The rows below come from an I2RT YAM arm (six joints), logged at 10 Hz.
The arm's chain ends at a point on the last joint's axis. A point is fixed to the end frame.
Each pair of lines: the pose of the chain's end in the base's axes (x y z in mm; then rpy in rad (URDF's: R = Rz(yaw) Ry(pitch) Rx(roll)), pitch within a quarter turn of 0, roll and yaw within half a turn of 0), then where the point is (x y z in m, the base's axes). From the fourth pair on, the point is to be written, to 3 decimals.
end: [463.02, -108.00, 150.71, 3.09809, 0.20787, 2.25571]
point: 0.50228 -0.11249 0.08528
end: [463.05, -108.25, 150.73, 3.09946, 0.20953, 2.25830]
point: 0.50232 -0.11279 0.08531
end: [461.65, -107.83, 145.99, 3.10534, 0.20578, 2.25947]
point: 0.50047 -0.11242 0.08030
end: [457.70, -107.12, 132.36, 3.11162, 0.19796, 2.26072]
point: 0.496 -0.112 0.066
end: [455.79, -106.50, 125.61, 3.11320, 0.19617, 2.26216]
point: 0.494 -0.111 0.059
